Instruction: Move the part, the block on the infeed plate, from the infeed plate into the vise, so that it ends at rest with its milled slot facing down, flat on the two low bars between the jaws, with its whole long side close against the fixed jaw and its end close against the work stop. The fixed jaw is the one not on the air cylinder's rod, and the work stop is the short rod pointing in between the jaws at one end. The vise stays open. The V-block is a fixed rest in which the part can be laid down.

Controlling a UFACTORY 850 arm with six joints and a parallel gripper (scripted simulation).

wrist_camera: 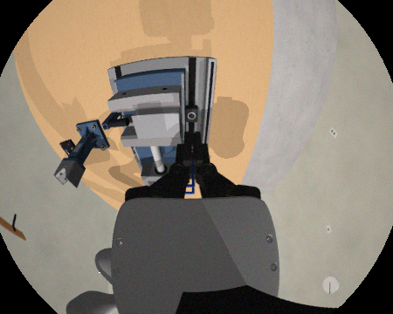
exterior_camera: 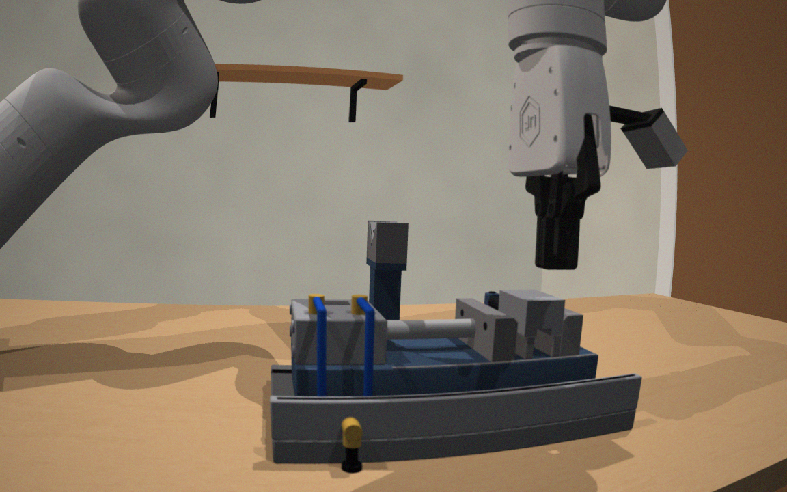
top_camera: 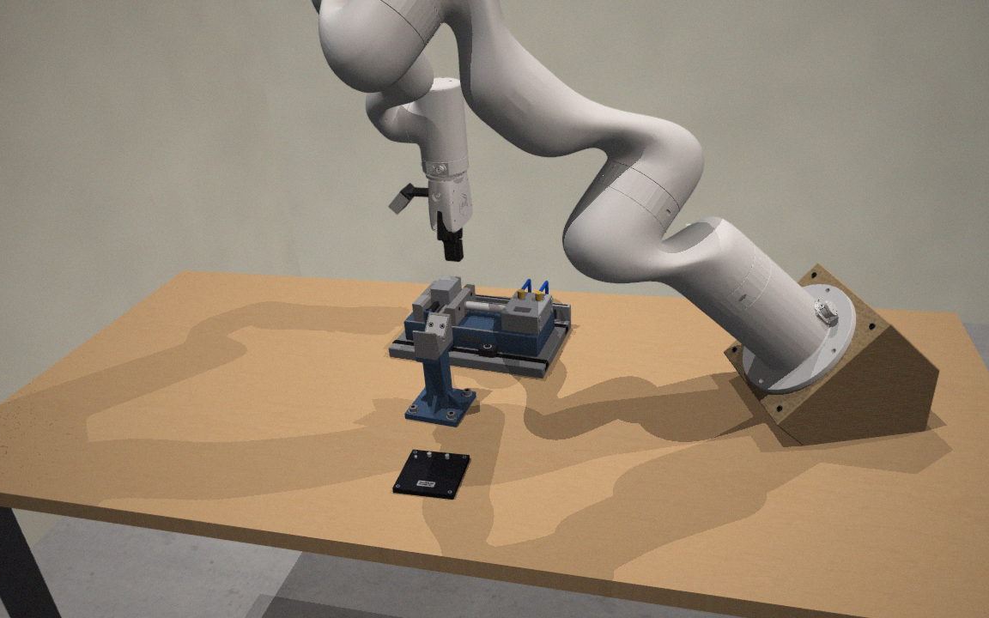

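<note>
Right now my hand is 1 cm past the part, 4 cm to the right of it and 7 cm above it. Also, from my hand: moving jaw 5 cm behind, 6 cm to the left, 8 cm below; work stop 2 cm behind, 11 cm to the left, 7 cm below; fixed jaw 2 cm ahead, 7 cm to the left, 8 cm below.
</note>
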